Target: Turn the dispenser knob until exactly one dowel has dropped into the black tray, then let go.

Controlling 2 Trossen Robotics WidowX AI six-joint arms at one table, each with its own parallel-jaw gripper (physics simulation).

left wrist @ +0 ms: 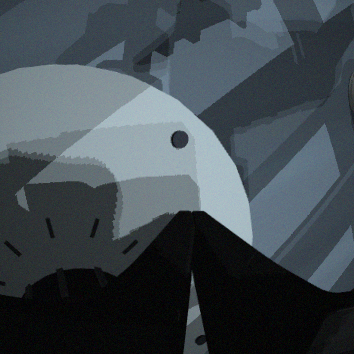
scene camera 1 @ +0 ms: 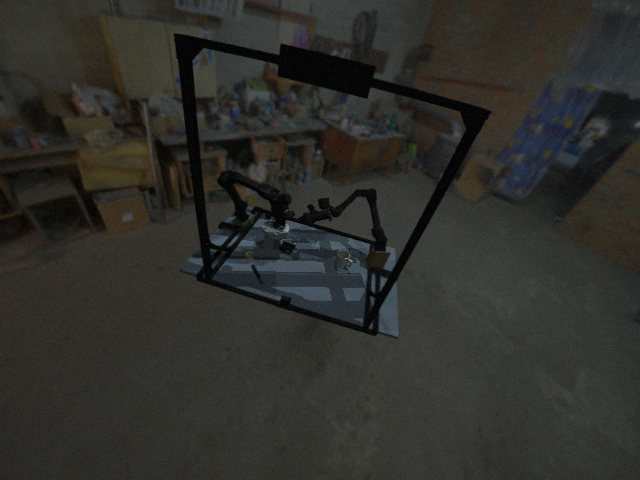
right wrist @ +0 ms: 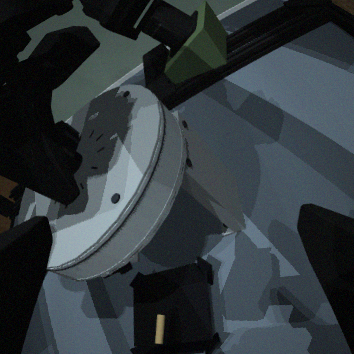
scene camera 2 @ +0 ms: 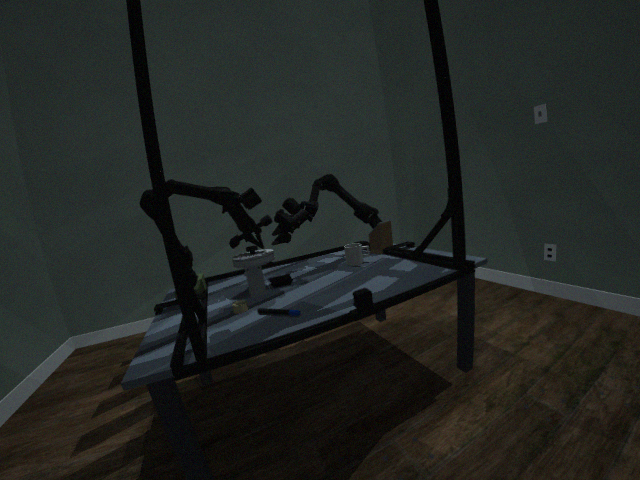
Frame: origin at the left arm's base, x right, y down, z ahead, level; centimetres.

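Seen in the pictures: left gripper, fingertip midpoint: (left wrist: 190,222) (scene camera 1: 284,226) (right wrist: 73,199) (scene camera 2: 263,248); right gripper, fingertip midpoint: (scene camera 1: 297,220) (right wrist: 175,224) (scene camera 2: 272,240); left arm's base, link origin: (scene camera 1: 243,217) (right wrist: 184,33); right arm's base, link origin: (scene camera 1: 380,251) (scene camera 2: 379,227).
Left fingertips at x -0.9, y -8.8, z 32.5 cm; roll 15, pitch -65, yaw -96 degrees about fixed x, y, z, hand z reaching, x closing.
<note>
Pixels of each thing's middle, then the offset from my left fingertips to it.
- white round dispenser, body centre: (left wrist: 68,278) (right wrist: 87,174) (scene camera 2: 253,257) (scene camera 1: 276,229) dz -4.0, dx +3.1, dy +2.5 cm
- black tray, body centre: (right wrist: 174,312) (scene camera 2: 281,281) (scene camera 1: 287,248) dz +4.7, dx +1.4, dy +14.4 cm
- tan dowel, body centre: (right wrist: 159,328) dz +6.5, dx +3.3, dy +15.0 cm
- white mug, body centre: (scene camera 2: 356,253) (scene camera 1: 343,259) dz +40.0, dx -10.4, dy +10.8 cm
- blue-tipped marker, body centre: (scene camera 2: 278,311) (scene camera 1: 257,273) dz +4.7, dx +29.9, dy +14.8 cm
- tape roll, body centre: (scene camera 2: 240,306) (scene camera 1: 249,255) dz -8.2, dx +21.9, dy +14.3 cm
The white round dispenser (scene camera 1: 275,231) (scene camera 2: 252,260) (left wrist: 140,147) (right wrist: 116,182) stands on the table's left half. Its dark knob (left wrist: 81,282) sits on the top disc, largely hidden by my fingers in the left wrist view. My left gripper (left wrist: 190,222) (scene camera 2: 251,245) (scene camera 1: 280,217) is shut, with its fingertips pressed together just over the disc beside the knob and nothing between them. The black tray (scene camera 1: 287,247) (scene camera 2: 281,280) (right wrist: 175,302) lies at the dispenser's foot, and one tan dowel (right wrist: 160,329) lies in it. My right gripper (scene camera 1: 307,216) (scene camera 2: 280,234) is open and hovers beside the dispenser.
A white mug (scene camera 1: 341,259) (scene camera 2: 353,252) and a tan box (scene camera 1: 377,258) (scene camera 2: 381,236) stand at the table's right. A blue-tipped marker (scene camera 1: 257,273) (scene camera 2: 279,311) and a tape roll (scene camera 1: 250,255) (scene camera 2: 239,306) lie near the front left. A green block (right wrist: 197,46) sits on the black frame.
</note>
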